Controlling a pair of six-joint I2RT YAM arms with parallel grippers.
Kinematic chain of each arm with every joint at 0, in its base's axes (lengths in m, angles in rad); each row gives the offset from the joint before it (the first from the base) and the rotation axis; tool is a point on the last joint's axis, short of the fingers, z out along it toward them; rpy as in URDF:
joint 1: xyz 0 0 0.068 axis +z
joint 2: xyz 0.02 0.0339 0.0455 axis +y
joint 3: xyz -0.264 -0.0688 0 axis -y
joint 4: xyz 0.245 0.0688 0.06 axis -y
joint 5: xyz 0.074 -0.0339 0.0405 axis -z
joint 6: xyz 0.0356 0 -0.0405 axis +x
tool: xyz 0 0 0 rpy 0 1.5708 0
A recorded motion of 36 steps. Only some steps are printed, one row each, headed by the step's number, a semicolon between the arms.
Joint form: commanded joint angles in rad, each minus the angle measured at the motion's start. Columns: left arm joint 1, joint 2, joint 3, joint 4, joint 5, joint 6; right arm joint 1, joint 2, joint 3, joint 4, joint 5, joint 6.
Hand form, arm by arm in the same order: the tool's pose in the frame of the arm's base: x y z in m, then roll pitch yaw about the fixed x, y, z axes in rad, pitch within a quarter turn. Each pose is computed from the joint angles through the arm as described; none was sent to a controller.
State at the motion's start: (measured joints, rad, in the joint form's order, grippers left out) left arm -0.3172 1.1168 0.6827 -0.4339 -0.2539 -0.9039; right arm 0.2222 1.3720 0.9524 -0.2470 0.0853 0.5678
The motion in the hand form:
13: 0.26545 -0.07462 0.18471 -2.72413 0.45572 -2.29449; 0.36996 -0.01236 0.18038 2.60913 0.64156 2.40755
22: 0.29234 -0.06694 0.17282 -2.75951 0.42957 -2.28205; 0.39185 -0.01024 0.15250 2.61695 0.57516 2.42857
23: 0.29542 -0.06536 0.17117 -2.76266 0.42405 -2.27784; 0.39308 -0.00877 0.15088 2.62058 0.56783 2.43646
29: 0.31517 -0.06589 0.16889 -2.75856 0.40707 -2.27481; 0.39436 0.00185 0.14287 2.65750 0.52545 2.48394
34: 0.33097 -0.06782 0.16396 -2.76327 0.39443 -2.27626; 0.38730 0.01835 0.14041 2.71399 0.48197 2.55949
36: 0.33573 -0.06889 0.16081 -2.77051 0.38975 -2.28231; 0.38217 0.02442 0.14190 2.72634 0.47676 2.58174
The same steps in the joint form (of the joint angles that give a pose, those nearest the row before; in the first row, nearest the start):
13: 0.0173 0.3182 0.1082 0.0849 0.0526 -0.0849; -0.2613 0.3801 0.0769 0.2062 -0.1451 -0.0281
22: 0.0709 0.4438 0.1812 0.1006 0.0747 -0.0678; -0.2569 0.5154 0.1439 0.2205 -0.1800 -0.0105
23: 0.0790 0.4581 0.1895 0.1016 0.0791 -0.0675; -0.2534 0.5236 0.1503 0.2146 -0.1833 -0.0107
29: 0.0942 0.5350 0.2616 0.1026 0.1007 -0.0640; -0.2265 0.5505 0.1686 0.1704 -0.1852 -0.0110
34: 0.1001 0.6034 0.3198 0.1030 0.1114 -0.0639; -0.1833 0.5432 0.1675 0.0987 -0.1773 -0.0236
36: 0.1003 0.6283 0.3372 0.1027 0.1139 -0.0613; -0.1665 0.5261 0.1537 0.0845 -0.1723 -0.0268

